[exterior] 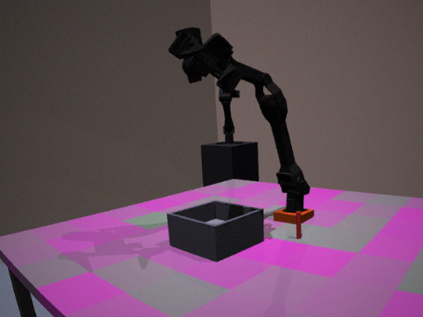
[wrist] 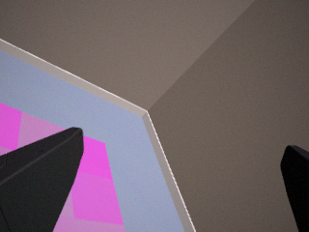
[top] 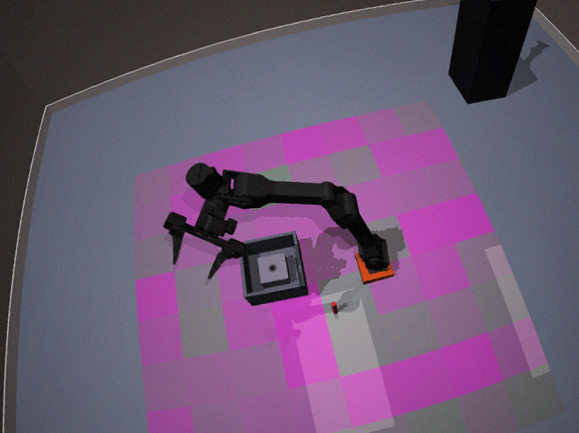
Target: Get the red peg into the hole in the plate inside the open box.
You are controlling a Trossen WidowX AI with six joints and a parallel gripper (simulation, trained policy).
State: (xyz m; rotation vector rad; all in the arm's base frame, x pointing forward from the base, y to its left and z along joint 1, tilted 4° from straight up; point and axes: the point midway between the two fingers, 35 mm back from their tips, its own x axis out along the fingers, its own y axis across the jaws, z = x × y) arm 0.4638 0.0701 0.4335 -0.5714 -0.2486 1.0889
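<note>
The red peg lies 29 cm behind my gripper tip, 2 cm to the left of it and 45 cm below it. The rest, counted from my gripper tip: dark grey box 12 cm behind, 15 cm to the right, 46 cm below; then pale plate 12 cm behind, 15 cm to the right, 44 cm below.
</note>
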